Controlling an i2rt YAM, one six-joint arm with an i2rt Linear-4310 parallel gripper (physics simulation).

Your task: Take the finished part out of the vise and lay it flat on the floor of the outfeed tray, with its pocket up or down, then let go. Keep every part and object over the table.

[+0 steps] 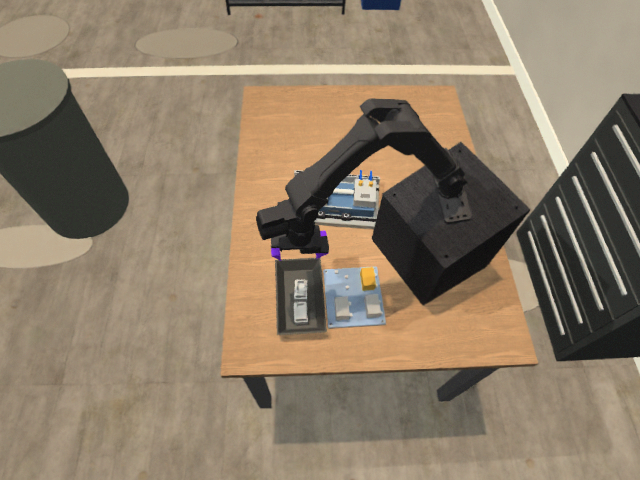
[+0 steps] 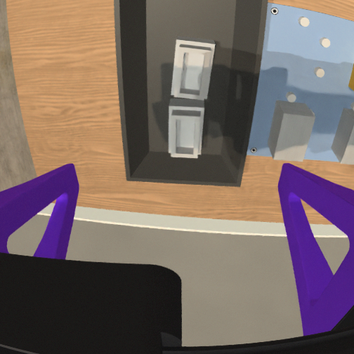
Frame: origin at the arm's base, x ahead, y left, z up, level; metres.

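Seen in the pictures: gripper, fingertip midpoint: (image 1: pixel 298 257); arm's base, origin of the base link: (image 1: pixel 450 189).
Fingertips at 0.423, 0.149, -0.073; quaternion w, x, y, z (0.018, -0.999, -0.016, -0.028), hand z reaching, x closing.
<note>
Pixels of each thing's top centre, then the offset from my fingertips to it, as dx, dy, dz. "spot": a spot on its surface instead.
- dark grey outfeed tray, surface spot: (image 1: pixel 282 299) spot: +0.053, +0.033, -0.192
- light blue board, surface spot: (image 1: pixel 359 290) spot: -0.182, +0.010, -0.207
- yellow block, middle of its top: (image 1: pixel 368 276) -0.210, -0.018, -0.171
The dark grey outfeed tray (image 1: pixel 282 299) (image 2: pixel 134 100) stands near the table's front left. Two light grey parts lie flat in it with pockets up, end to end. The one nearer the vise (image 1: pixel 300 288) (image 2: pixel 192 89) is turned slightly; the other (image 1: pixel 300 312) (image 2: pixel 186 137) is nearer the table's front edge. My gripper (image 1: pixel 299 254) (image 2: pixel 177 174) is open and empty, its purple fingers wide apart, raised above the table at the tray's vise-side end. The vise (image 1: pixel 356 210) is blue, with a light grey block at its right end; my arm hides its left part, so what its jaws hold cannot be told.
A light blue board (image 1: pixel 359 290) (image 2: pixel 280 65) lies right of the tray, bearing a yellow block (image 1: pixel 368 277), two grey blocks (image 1: pixel 342 307) (image 1: pixel 373 305) and several small pegs. My arm's black pedestal (image 1: pixel 408 242) stands on the table's right side. A black cabinet (image 1: pixel 563 258) stands beyond the right edge.
</note>
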